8 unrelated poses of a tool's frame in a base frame.
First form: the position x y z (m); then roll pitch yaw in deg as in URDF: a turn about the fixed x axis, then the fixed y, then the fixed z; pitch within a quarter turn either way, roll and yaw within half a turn.
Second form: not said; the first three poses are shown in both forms.
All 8 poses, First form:
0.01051 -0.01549 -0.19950 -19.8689 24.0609 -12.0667
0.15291 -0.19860 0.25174 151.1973 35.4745 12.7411
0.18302 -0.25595 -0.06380 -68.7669 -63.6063 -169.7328
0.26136 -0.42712 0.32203 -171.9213 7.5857 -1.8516
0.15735 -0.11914 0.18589 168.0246 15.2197 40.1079
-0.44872 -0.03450 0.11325 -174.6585 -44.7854 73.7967
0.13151 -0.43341 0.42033 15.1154 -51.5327 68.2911
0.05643 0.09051 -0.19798 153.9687 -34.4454 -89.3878
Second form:
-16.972 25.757 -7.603 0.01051 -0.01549 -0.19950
140.398 27.458 -41.261 0.15291 -0.19860 0.25174
74.908 -69.084 114.094 0.18302 -0.25595 -0.06380
-171.417 3.573 11.169 0.26136 -0.42712 0.32203
152.307 58.029 -14.592 0.15735 -0.11914 0.18589
-112.805 -88.131 -43.150 -0.44872 -0.03450 0.11325
43.269 -36.936 69.811 0.13151 -0.43341 0.42033
90.968 -103.884 7.959 0.05643 0.09051 -0.19798

